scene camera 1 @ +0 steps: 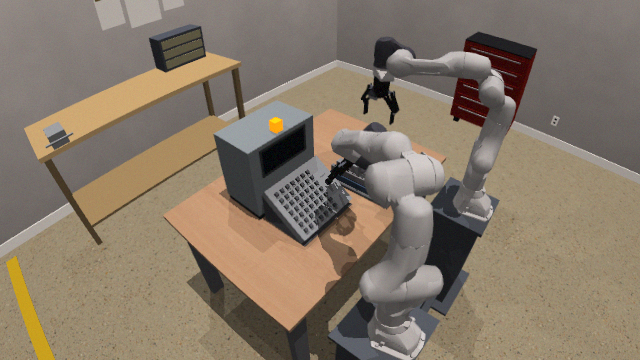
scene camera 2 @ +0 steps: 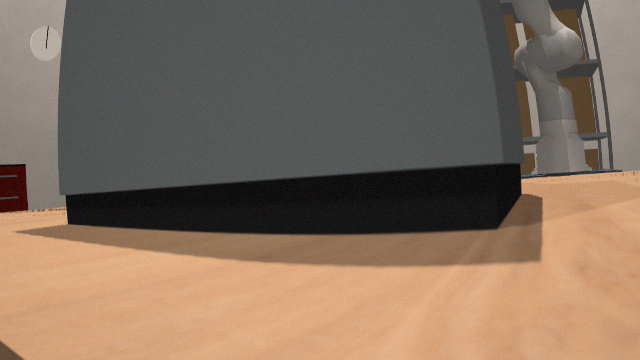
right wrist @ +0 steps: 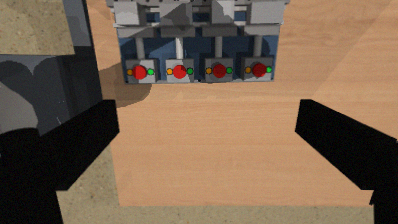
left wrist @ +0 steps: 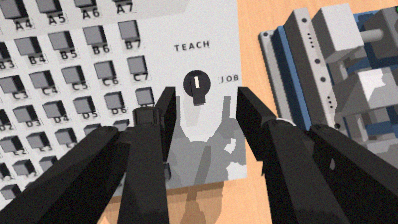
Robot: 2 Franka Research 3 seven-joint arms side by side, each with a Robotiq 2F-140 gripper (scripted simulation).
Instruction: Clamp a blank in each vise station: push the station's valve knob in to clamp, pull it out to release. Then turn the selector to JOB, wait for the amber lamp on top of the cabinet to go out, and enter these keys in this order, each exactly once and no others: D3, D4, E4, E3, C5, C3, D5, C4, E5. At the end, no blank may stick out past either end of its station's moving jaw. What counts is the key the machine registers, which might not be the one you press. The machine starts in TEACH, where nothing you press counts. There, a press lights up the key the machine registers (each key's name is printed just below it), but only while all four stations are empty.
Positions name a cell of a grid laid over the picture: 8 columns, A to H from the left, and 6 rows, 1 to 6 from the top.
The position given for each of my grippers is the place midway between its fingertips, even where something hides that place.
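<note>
My left gripper (left wrist: E3). My right gripper (right wrist: E4). Keypad (scene camera 1: E4). Left wrist view too: keypad (left wrist: E4).
</note>
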